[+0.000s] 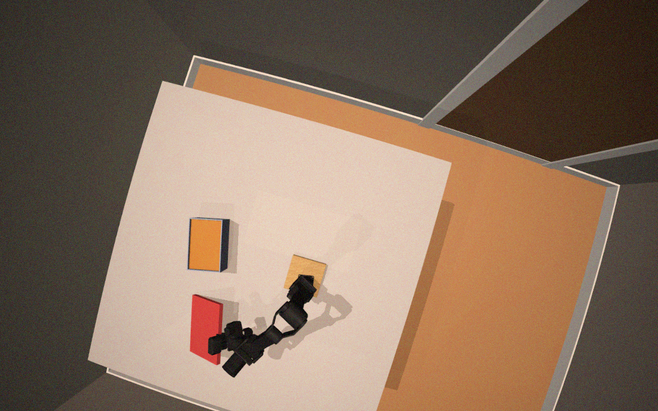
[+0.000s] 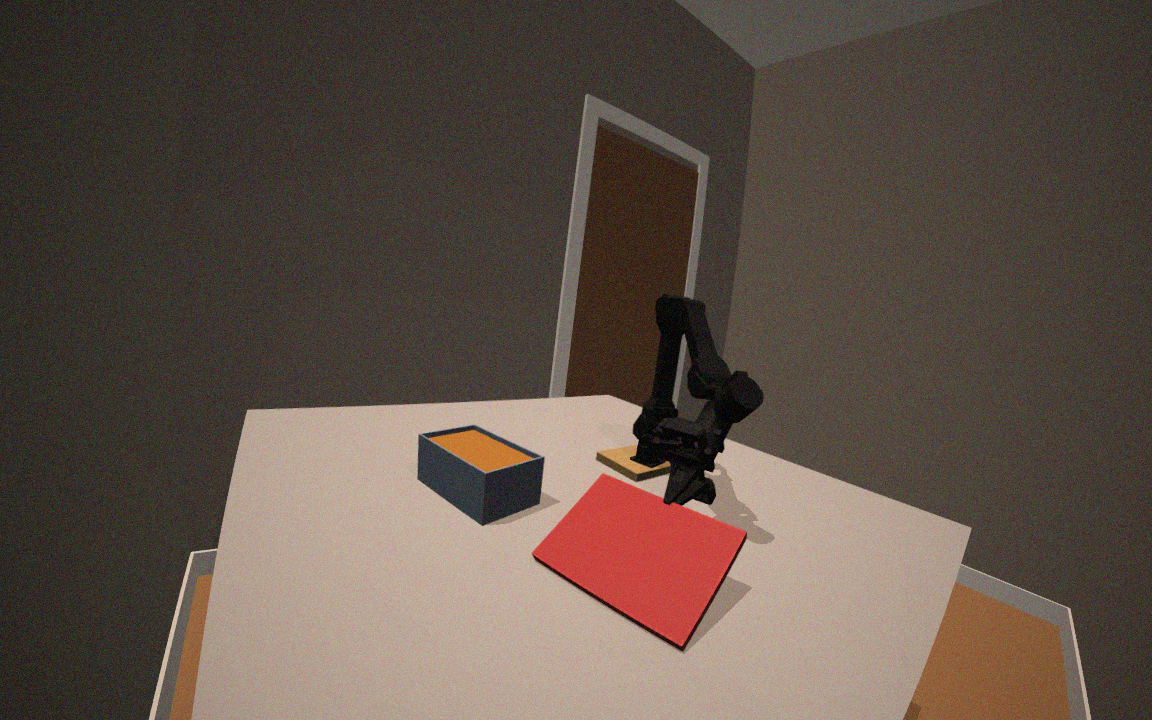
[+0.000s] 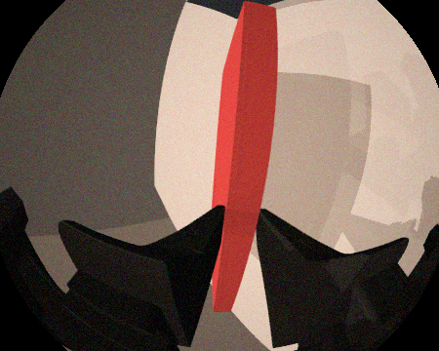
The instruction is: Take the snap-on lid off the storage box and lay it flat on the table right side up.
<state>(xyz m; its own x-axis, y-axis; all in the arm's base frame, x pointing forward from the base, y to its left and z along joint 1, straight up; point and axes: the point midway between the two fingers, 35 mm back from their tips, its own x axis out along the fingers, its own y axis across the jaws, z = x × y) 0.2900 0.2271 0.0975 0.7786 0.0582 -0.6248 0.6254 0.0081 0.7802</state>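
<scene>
My gripper tip is now 7 cm short of the red lid and 4 cm above it. From my gripper tip the other things lie so: dark blue storage box (9 cm ahead, 35 cm to the right, 5 cm below).
</scene>
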